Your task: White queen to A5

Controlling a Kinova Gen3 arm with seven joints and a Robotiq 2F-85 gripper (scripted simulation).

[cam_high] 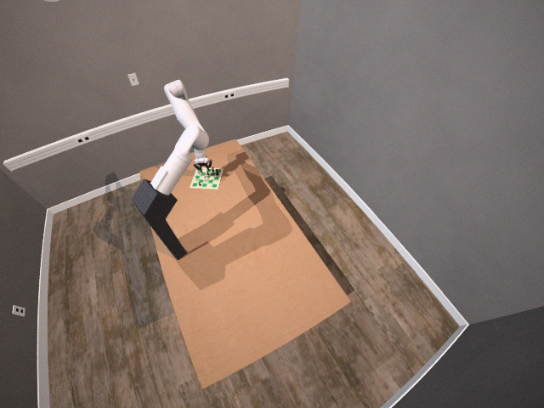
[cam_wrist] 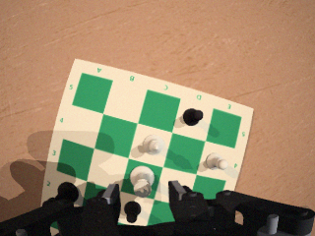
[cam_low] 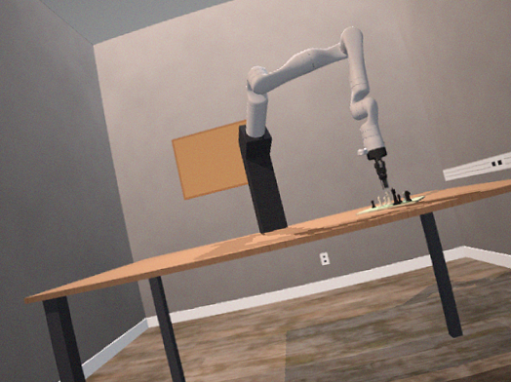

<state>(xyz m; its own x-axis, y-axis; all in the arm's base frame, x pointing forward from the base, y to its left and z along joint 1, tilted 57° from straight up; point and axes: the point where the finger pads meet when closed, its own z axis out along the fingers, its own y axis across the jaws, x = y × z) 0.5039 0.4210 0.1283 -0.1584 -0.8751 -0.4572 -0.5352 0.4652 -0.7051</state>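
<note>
The white queen lies 5 cm below my hand. Also, from my hand: cream chessboard: 8 cm below.
</note>
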